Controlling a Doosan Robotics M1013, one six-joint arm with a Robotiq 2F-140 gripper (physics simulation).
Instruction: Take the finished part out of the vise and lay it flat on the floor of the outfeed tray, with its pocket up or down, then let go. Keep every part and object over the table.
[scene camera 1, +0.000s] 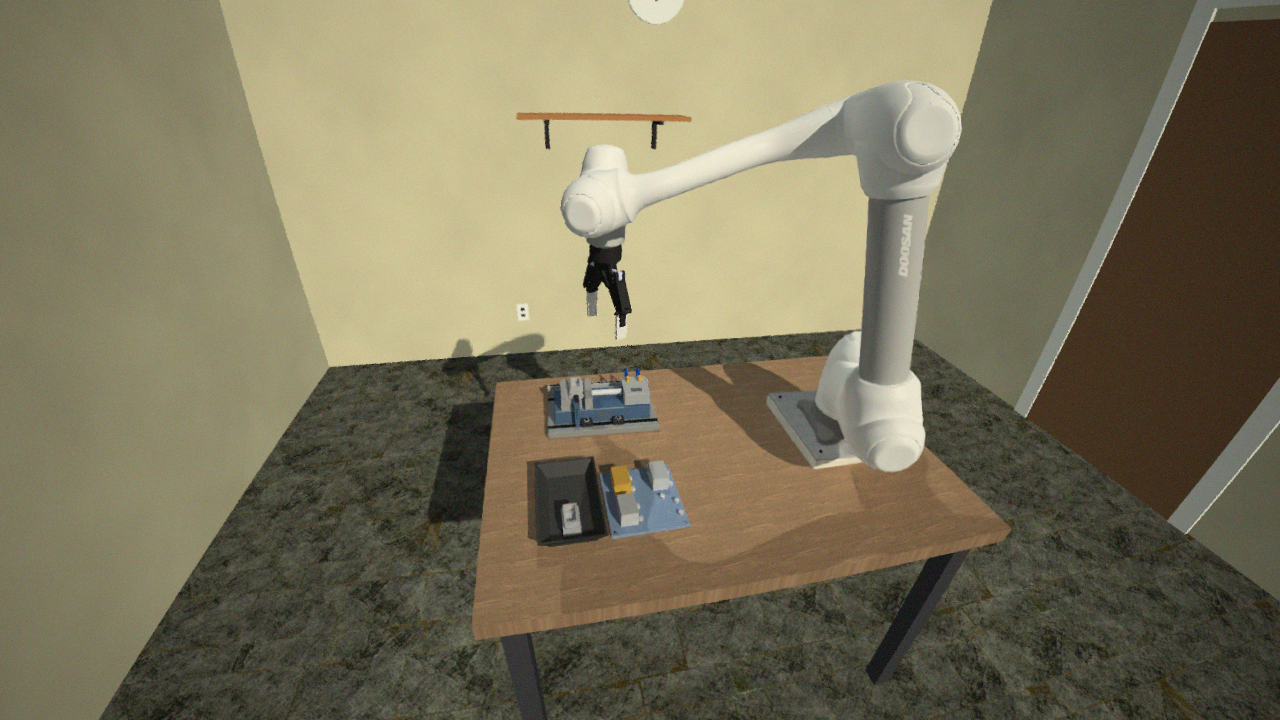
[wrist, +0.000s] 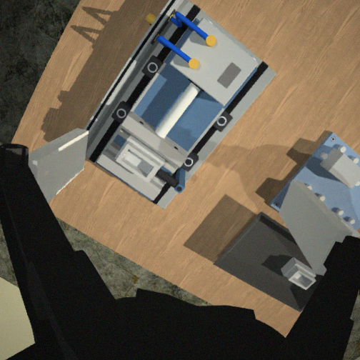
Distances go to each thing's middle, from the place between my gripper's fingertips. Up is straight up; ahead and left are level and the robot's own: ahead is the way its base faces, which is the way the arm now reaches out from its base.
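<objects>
The vise (scene camera 1: 601, 401) is there in the scene, and it sits 250 mm below my hand, 20 mm ahead of it and 20 mm to the right of it.
</objects>
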